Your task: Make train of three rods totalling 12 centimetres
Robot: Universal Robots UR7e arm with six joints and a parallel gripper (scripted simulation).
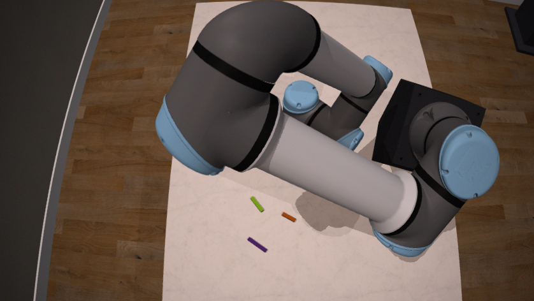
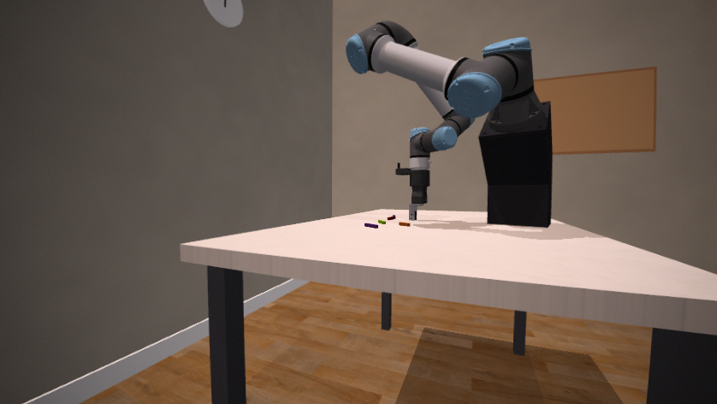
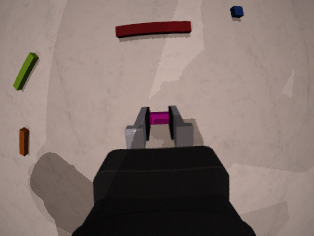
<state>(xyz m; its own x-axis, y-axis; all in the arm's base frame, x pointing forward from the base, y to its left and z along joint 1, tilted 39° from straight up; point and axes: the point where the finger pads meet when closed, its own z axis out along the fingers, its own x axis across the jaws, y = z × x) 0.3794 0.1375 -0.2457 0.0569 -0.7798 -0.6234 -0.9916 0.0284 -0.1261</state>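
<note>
My gripper is now 1 cm above the magenta rod. From my hand the other things lie so: red rod: 9 cm ahead, 1 cm to the left, 1 cm below; blue rod: 11 cm ahead, 8 cm to the right, 1 cm below; lime rod: 6 cm ahead, 16 cm to the left, 1 cm below.
</note>
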